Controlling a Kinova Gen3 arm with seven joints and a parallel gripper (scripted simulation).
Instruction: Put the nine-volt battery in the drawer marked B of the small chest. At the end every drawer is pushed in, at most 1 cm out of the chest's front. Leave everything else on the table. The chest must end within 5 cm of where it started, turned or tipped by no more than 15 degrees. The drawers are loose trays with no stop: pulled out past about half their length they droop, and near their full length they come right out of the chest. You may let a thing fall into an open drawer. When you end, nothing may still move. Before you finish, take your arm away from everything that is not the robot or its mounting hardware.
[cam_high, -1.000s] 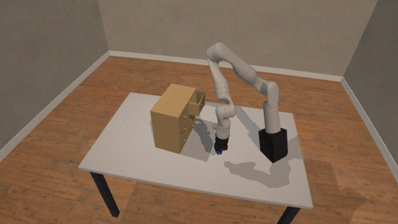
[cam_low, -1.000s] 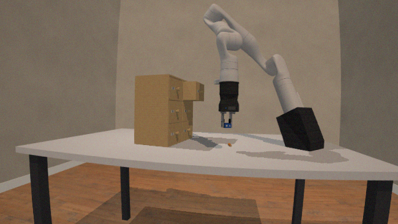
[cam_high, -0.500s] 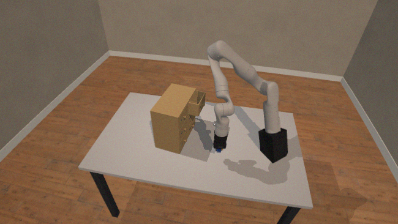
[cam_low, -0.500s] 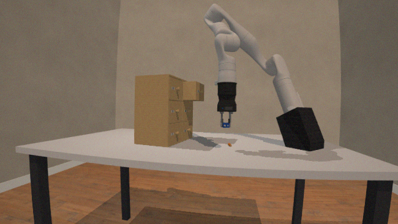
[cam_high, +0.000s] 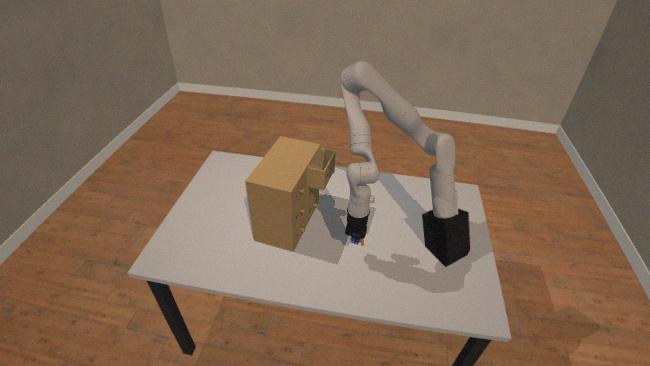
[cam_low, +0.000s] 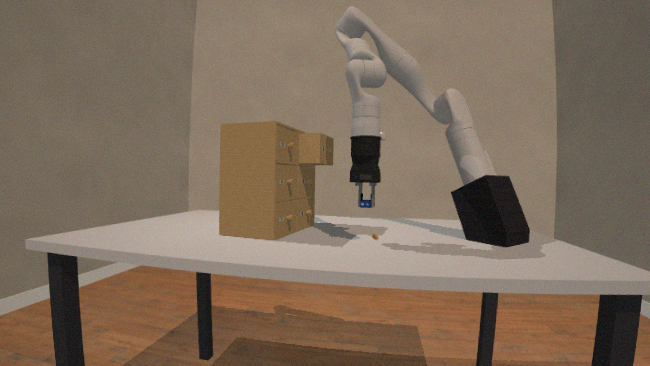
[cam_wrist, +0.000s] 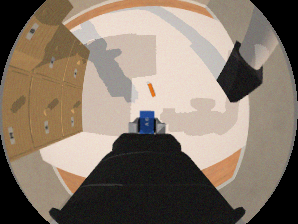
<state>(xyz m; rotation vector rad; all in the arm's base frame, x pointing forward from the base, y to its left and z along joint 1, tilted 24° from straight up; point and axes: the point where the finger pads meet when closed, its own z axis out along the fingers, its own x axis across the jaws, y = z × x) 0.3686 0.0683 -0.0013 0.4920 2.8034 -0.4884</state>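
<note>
Right now my hand is 4 cm past the small orange object, 7 cm to the left of it and 11 cm above it. Round my hand: drawer marked B: 16 cm ahead, 26 cm to the right, 13 cm above; blue nine-volt battery: 1 cm to the left, 1 cm below.
</note>
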